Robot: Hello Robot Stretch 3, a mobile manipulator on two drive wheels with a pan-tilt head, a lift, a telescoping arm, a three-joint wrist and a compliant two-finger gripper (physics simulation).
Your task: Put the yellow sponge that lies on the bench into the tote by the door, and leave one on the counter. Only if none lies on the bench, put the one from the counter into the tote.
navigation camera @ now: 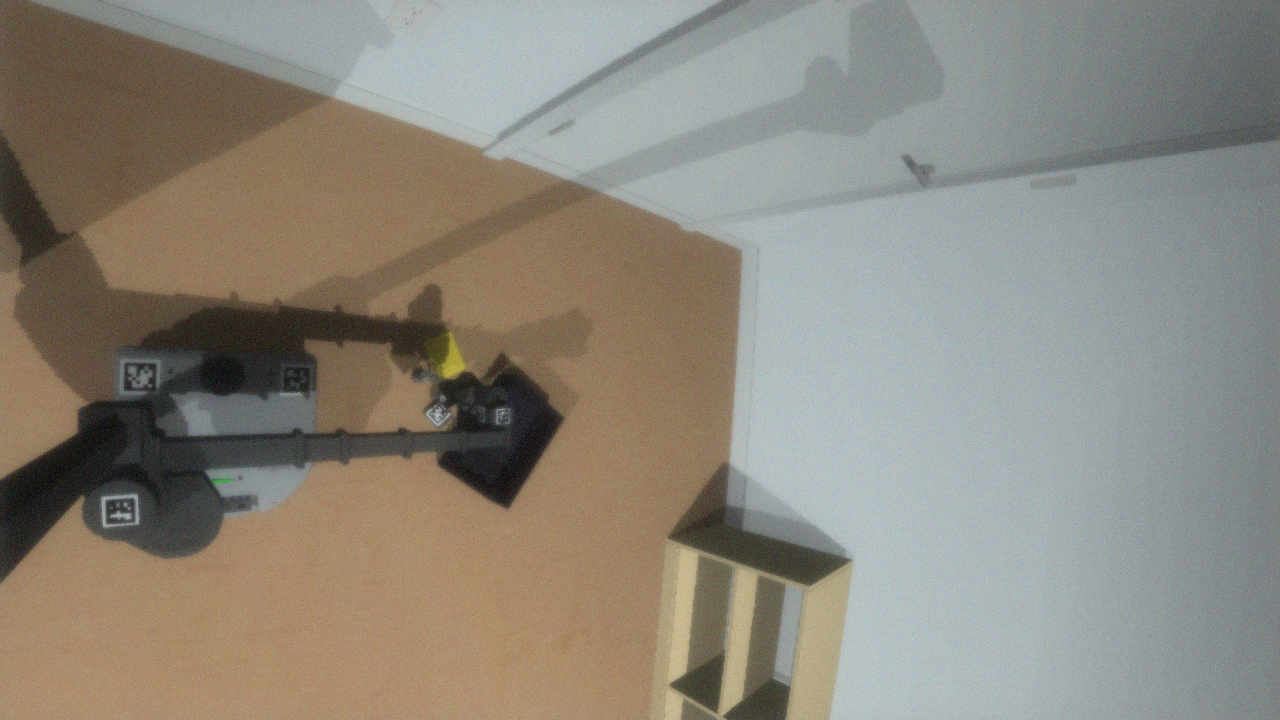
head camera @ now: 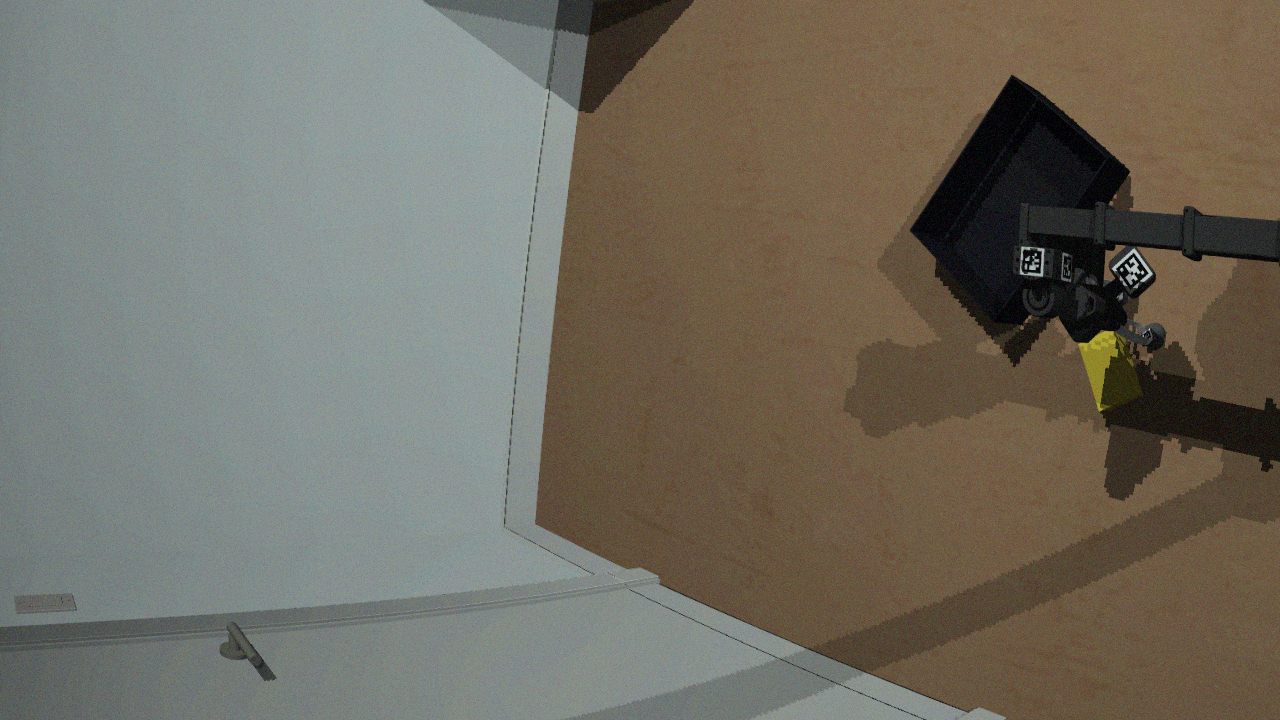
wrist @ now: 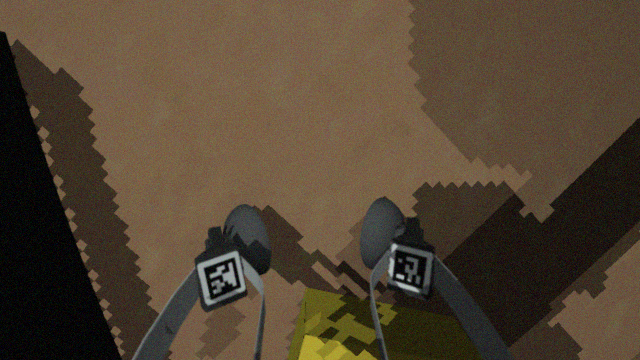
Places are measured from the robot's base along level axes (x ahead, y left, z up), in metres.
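Where they show: gripper, between the fingertips: (navigation camera: 426,386) (head camera: 1142,315); robot's base, origin of its link: (navigation camera: 223,373).
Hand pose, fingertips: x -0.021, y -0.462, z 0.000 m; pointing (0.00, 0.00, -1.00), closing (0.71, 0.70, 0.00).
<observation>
Things, the pixels of their top centre, and the offset from my fingertips. "spot": a spot on its surface instead.
- yellow sponge, centre of its top: (head camera: 1106,369) (navigation camera: 447,355) 0.081 m ahead, 0.036 m right, 0.045 m up
- black tote, centre of its top: (head camera: 1005,195) (navigation camera: 512,443) 0.144 m back, 0.200 m right, 0.101 m up
- door with a handle, a spot on its surface: (head camera: 246,649) (navigation camera: 919,172) spot: 0.581 m ahead, 0.791 m right, 0.930 m up
The yellow sponge (head camera: 1106,374) (navigation camera: 445,354) (wrist: 336,351) lies on the brown floor beside the black tote (head camera: 1074,120) (navigation camera: 535,447) (wrist: 35,225). In the wrist view it is cut off by the bottom edge and partly in shadow. My gripper (wrist: 314,228) is low over the floor, with its fingers apart and bare floor between the tips. The right finger crosses in front of the sponge in the wrist view. The wrist covers part of the sponge and tote in the head view. The bench and the counter do not show.
My arm (head camera: 1226,234) (navigation camera: 366,445) reaches over the tote's rim from my base (navigation camera: 268,402). A door with a handle (head camera: 246,649) (navigation camera: 920,170) is in the pale wall. A light wooden shelf unit (navigation camera: 825,626) stands against the wall at the lower right of the navigation view.
</observation>
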